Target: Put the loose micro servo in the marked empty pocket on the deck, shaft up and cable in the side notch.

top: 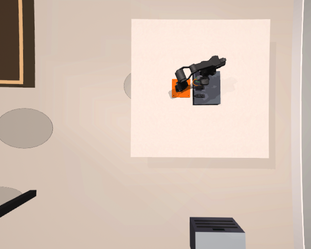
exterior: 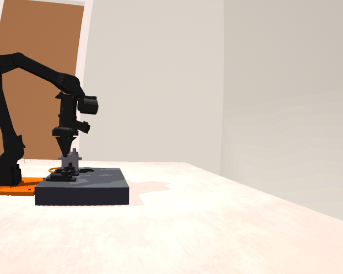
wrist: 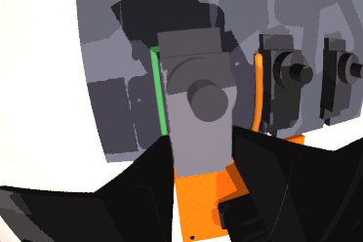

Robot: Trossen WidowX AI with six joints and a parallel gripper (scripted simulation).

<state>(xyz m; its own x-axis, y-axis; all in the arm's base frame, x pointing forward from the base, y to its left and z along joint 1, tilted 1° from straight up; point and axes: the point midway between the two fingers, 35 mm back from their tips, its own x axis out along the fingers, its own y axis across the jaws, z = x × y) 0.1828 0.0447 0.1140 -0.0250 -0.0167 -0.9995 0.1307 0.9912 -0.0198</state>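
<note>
Right now the dark deck is 110 mm ahead of my gripper tip, 90 mm to the right of it and 70 mm below it.
</note>
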